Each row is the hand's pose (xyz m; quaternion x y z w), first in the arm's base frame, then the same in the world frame.
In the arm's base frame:
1: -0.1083 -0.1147 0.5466 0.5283 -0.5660 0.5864 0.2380
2: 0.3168 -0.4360 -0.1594 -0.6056 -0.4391 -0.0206 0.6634
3: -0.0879 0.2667 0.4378 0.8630 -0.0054 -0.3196 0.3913
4: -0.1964 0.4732 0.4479 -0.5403 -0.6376 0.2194 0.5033
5: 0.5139 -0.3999 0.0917 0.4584 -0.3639 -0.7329 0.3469
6: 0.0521 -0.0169 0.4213 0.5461 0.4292 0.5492 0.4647
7: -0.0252 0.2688 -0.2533 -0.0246 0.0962 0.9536 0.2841
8: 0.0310 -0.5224 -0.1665 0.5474 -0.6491 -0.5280 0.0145
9: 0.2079 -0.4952 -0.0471 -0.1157 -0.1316 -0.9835 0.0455
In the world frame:
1: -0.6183 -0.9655 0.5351 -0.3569 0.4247 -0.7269 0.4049
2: 0.1617 -0.5633 0.6456 -0.1881 -0.9004 -0.1239 0.3723
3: -0.8198 -0.6388 0.4331 0.8717 0.1768 0.3444 0.3004
4: -0.9970 -0.5572 0.3049 -0.2046 -0.9776 0.0019 0.0485
5: 0.0068 -0.6010 0.9246 0.9065 -0.1734 -0.2397 0.3013
6: -0.5764 -0.7534 0.6002 0.0339 0.2280 0.9314 0.2817
7: -0.3531 -0.1951 0.1746 0.4988 0.2102 -0.8346 0.1026
8: 0.1752 -0.7452 0.4091 -0.9359 0.2153 0.2072 0.1866
9: 0.1100 -0.7189 0.6124 0.4661 -0.0335 -0.8050 0.3655

